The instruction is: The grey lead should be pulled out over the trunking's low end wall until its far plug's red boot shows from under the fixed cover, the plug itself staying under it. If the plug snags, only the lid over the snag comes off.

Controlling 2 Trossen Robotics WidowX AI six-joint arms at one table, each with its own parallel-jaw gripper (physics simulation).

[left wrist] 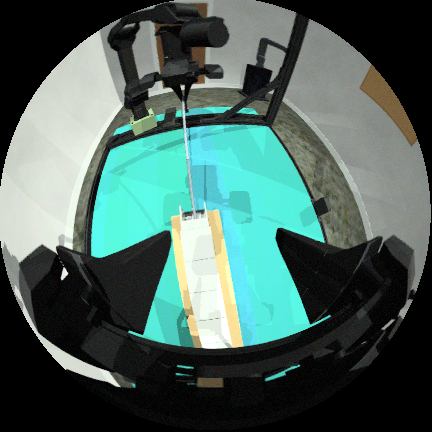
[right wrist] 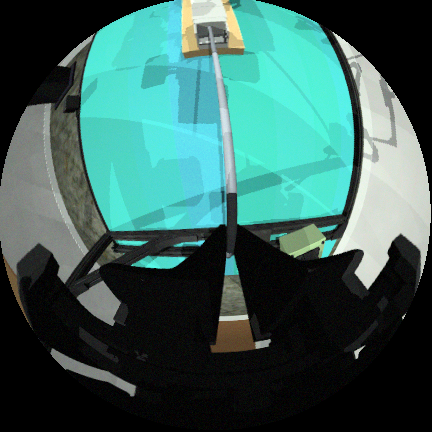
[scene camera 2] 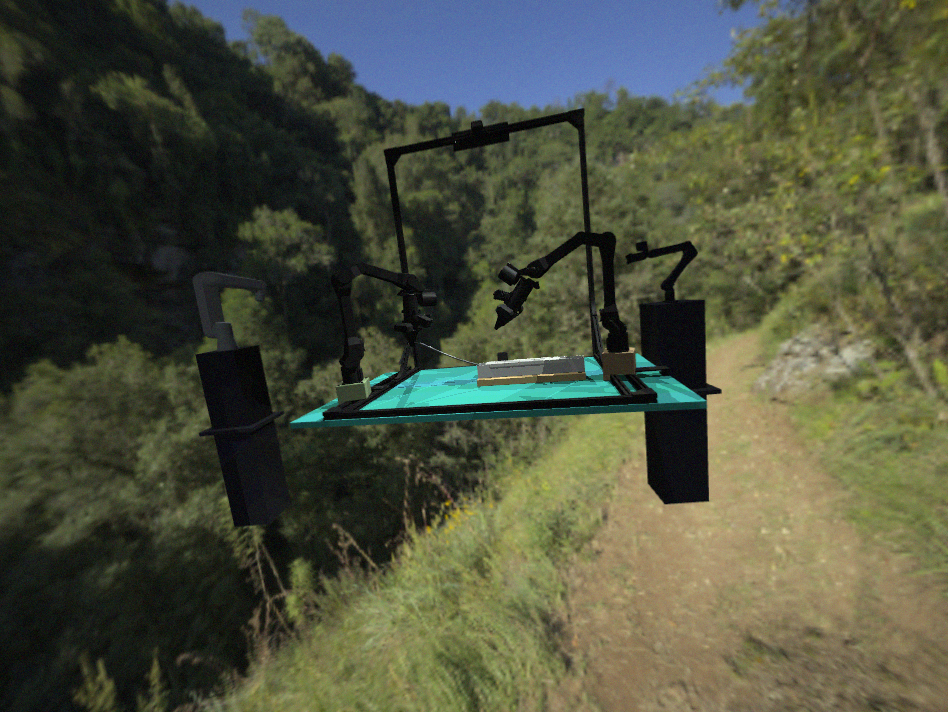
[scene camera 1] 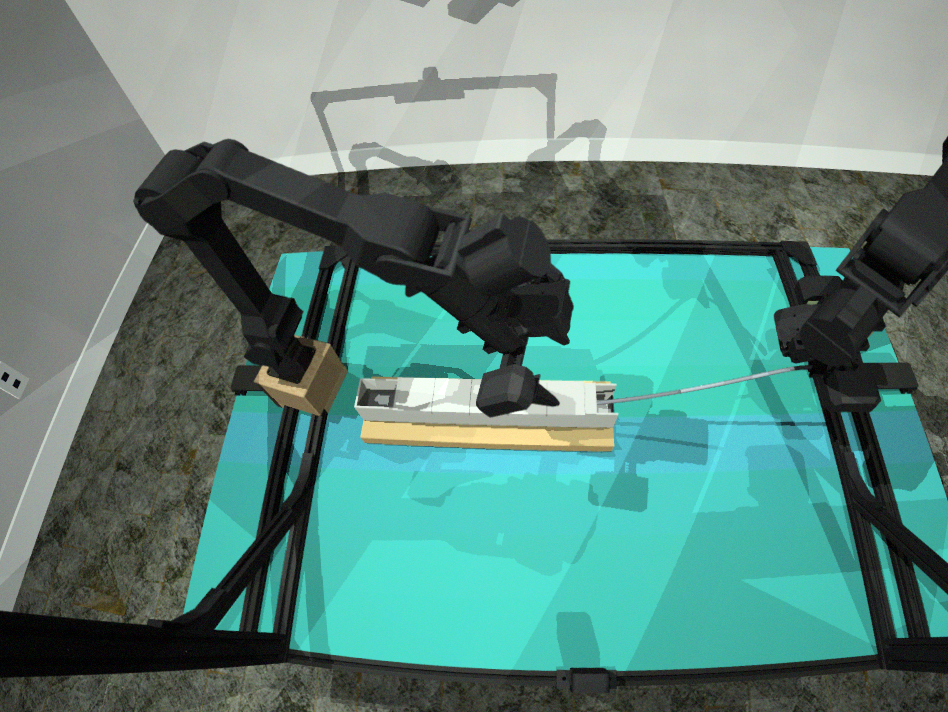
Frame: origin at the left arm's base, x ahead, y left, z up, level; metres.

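Seen in the pictures: left gripper, fingertip midpoint: (left wrist: 224,235) (scene camera 2: 498,327) (scene camera 1: 562,373); right gripper, fingertip midpoint: (right wrist: 228,229) (scene camera 2: 412,346) (scene camera 1: 812,374); left arm's base, link origin: (scene camera 2: 618,350) (scene camera 1: 291,362); right arm's base, link origin: (left wrist: 140,115) (right wrist: 306,259) (scene camera 2: 352,381).
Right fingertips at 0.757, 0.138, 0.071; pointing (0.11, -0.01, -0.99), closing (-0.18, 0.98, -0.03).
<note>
Offsets run from my right fingertips to a thing's top centre, as dx, dy, dz. "spot": to the spot under its first point. Level surfaces: height alone.
The white trunking {-0.445, -0.104, -0.089} (scene camera 1: 452,417) (scene camera 2: 528,369) lies on a wooden base {spot: -0.426, -0.142, -0.141} (scene camera 1: 490,435) (left wrist: 223,270). Flat white lids {-0.328, -0.075, -0.089} (left wrist: 196,240) with thin seams cover its middle; both ends are uncovered. The grey lead (scene camera 1: 712,389) (scene camera 2: 452,355) (left wrist: 188,160) (right wrist: 225,120) leaves the trunking's right end in scene camera 1 and rises, nearly straight, to my right gripper (scene camera 1: 812,368) (left wrist: 183,100) (right wrist: 228,229), which is shut on its dark end. My left gripper (scene camera 1: 563,371) (scene camera 2: 499,323) (left wrist: 224,235) is open and empty, well above the lids. No red boot shows; the far plug is hidden.
The left arm's tan base block (scene camera 1: 328,379) (scene camera 2: 619,362) stands close to the trunking's left end in scene camera 1. The right arm's pale green base block (scene camera 2: 353,390) (left wrist: 143,122) (right wrist: 302,241) stands at the opposite side. A black frame (scene camera 1: 666,247) borders the turquoise table {dz -0.165} (scene camera 1: 459,613).
</note>
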